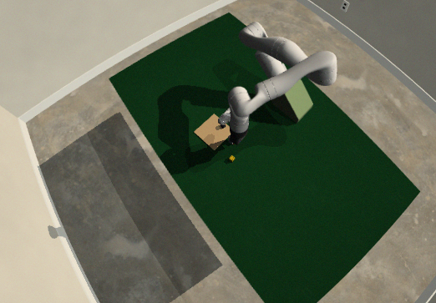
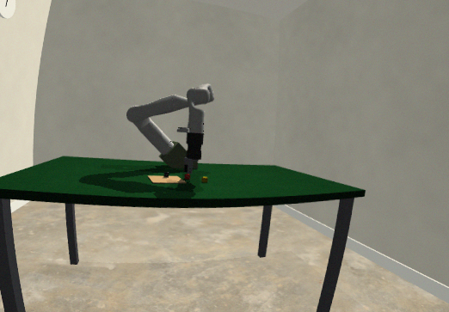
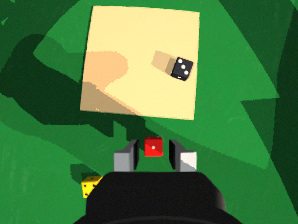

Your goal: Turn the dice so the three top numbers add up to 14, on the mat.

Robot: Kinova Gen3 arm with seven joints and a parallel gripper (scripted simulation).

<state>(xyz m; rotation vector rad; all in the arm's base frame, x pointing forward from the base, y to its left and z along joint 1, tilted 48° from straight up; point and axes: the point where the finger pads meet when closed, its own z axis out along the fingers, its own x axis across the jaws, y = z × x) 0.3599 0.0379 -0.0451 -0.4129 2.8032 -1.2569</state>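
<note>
Now: the red die 30 mm below my hand. The rest, counted from my hand: black die: 100 mm to the right, 30 mm below, 10 mm behind; then yellow die: 60 mm to the left, 60 mm ahead, 30 mm below; then tan mat: 100 mm to the right, 40 mm below, 40 mm ahead.
</note>
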